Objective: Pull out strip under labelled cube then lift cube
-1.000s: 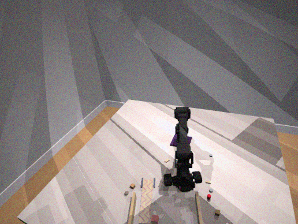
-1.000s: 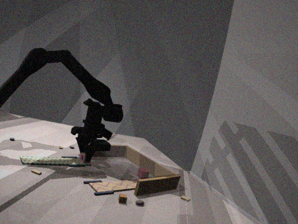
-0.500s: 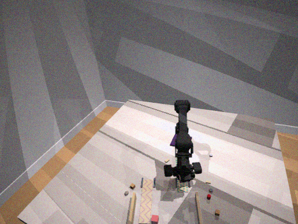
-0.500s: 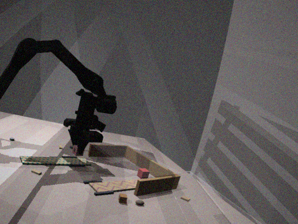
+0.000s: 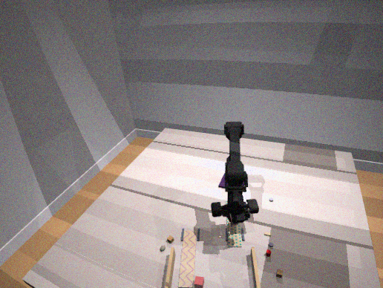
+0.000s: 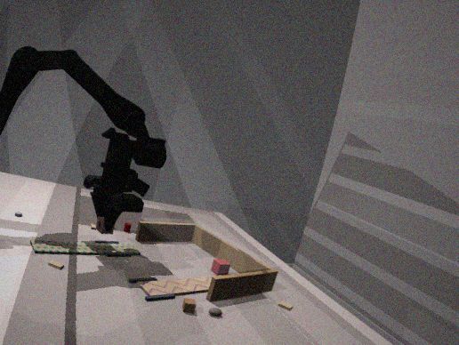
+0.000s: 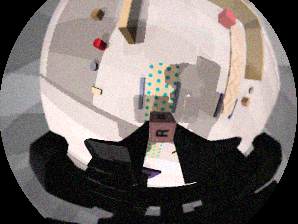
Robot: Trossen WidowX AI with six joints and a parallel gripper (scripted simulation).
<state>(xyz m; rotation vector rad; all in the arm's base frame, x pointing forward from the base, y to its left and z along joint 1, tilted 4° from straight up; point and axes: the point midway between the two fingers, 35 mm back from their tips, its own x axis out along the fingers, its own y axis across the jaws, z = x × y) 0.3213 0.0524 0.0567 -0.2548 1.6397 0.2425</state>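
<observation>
Now: the green dotted strip 5 cm below my gripper tip, 4 cm behind it and 1 cm to the right of it. Round my gripper tip: labelled cube: 1 cm above; red cylinder: 15 cm to the left, 10 cm ahead, 4 cm below; grey pebble: 27 cm to the right, 17 cm ahead, 5 cm below.
</observation>
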